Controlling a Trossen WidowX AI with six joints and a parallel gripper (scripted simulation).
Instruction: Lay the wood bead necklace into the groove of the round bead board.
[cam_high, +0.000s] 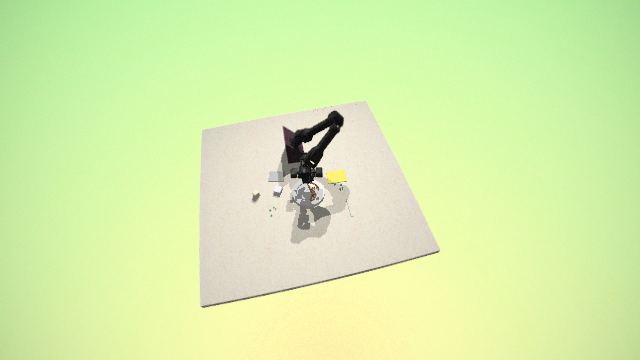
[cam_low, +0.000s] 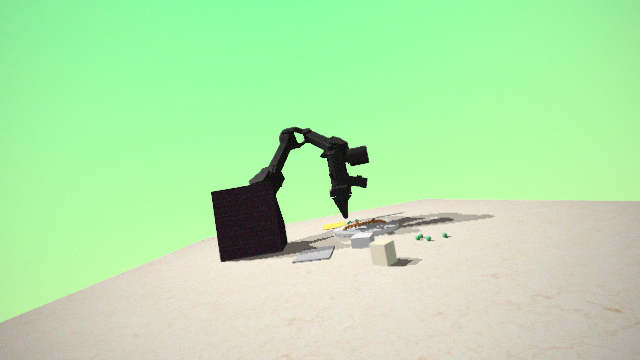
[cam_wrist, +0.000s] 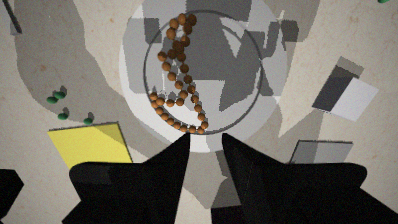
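The round white bead board is 5 cm ahead of my gripper tip and 4 cm below it. From my gripper tip the other things lie so: thin white strip (20 cm ahead, 22 cm to the left, 4 cm below); yellow card (3 cm behind, 19 cm to the left, 5 cm below); grey flat plate (10 cm behind, 19 cm to the right, 5 cm below).
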